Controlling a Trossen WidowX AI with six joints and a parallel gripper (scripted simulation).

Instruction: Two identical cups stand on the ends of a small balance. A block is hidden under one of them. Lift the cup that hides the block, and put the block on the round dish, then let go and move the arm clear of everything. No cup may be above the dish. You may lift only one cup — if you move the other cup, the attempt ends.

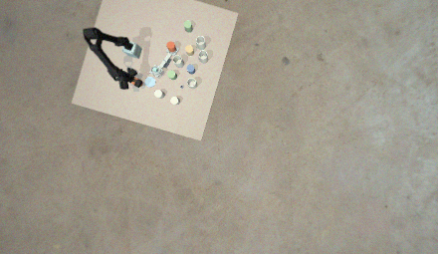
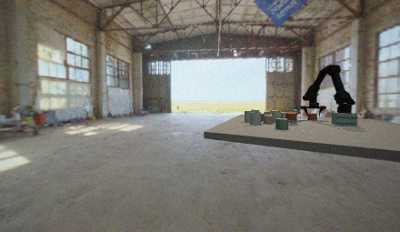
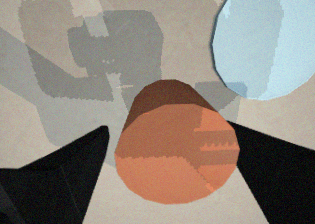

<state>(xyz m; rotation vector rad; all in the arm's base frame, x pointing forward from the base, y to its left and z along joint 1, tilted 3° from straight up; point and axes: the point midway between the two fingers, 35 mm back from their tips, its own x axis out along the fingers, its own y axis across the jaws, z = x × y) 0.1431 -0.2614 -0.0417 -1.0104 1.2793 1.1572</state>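
Right now the orange cup is 2 cm to the right of my gripper tip. Also, from my gripper tip: balance 17 cm ahead, 28 cm to the left; then pale teal block 15 cm ahead, 16 cm to the left, 5 cm above; then round light-blue dish 10 cm ahead, 4 cm to the left, 3 cm below.
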